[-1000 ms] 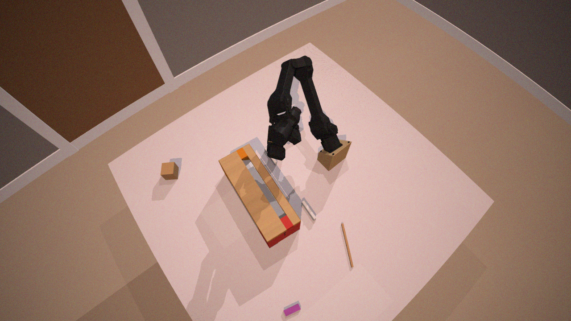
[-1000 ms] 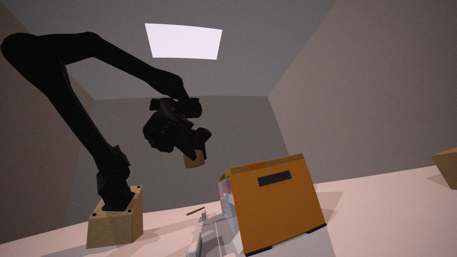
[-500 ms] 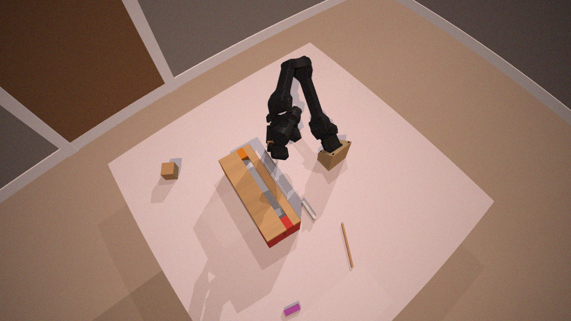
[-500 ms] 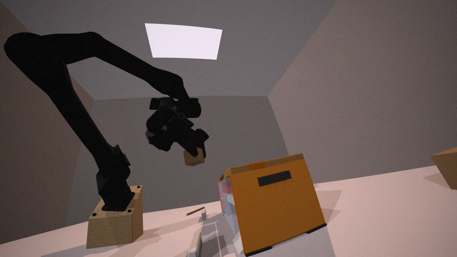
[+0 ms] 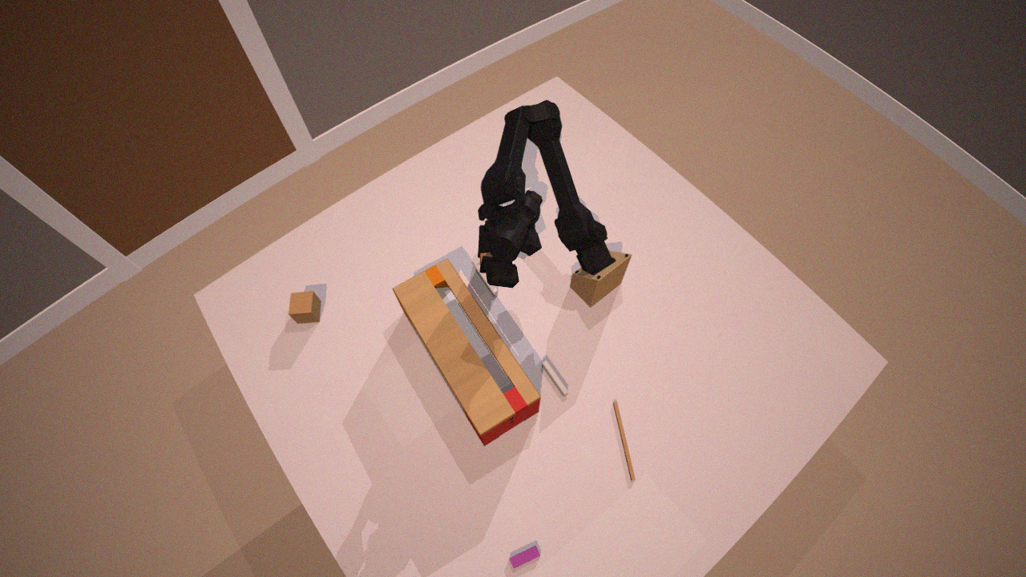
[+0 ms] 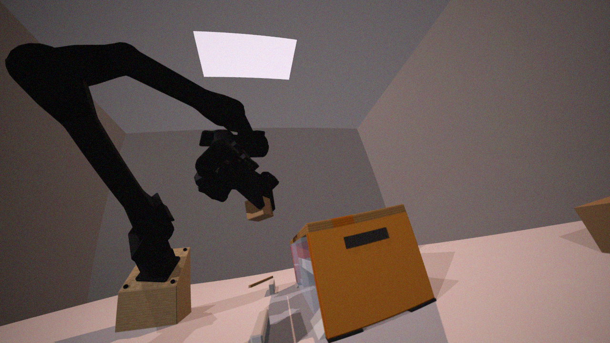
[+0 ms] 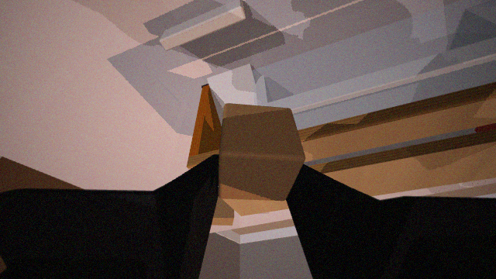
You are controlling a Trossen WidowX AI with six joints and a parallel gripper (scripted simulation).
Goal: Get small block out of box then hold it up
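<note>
Now: gripper tip 10 mm to the right of the block and 10 mm past it. From my gripper tip the other things lie so: thin wooden stick (460 mm to the left, 170 mm below, 80 mm behind); then wooden box (110 mm to the left, 110 mm below, 80 mm ahead).
</note>
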